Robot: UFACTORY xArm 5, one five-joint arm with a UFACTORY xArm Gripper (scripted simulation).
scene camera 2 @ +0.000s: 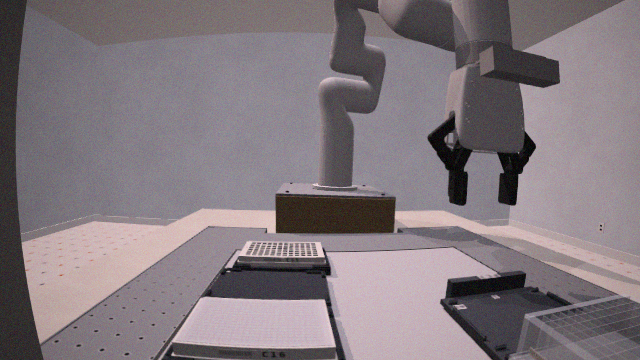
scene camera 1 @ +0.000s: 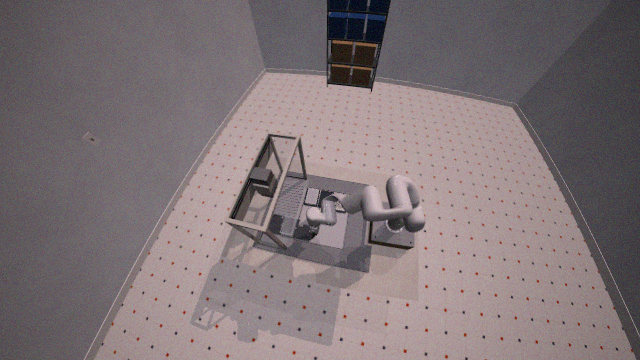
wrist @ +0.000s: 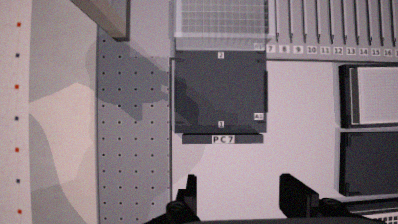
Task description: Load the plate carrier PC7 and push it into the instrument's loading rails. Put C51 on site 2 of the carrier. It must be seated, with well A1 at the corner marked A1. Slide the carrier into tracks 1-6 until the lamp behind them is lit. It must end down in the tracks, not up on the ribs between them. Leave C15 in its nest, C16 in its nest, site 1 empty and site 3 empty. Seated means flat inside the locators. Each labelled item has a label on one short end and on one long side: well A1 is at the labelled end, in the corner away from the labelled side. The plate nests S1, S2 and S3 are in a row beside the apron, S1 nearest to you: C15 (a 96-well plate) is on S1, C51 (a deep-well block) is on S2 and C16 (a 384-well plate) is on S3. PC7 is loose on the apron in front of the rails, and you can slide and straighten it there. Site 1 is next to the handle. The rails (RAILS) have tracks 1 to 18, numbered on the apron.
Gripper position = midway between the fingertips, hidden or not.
I see my gripper (scene camera 2: 483,204) and a carrier PC7 (wrist: 220,97).
My gripper also shows in the wrist view (wrist: 238,191).
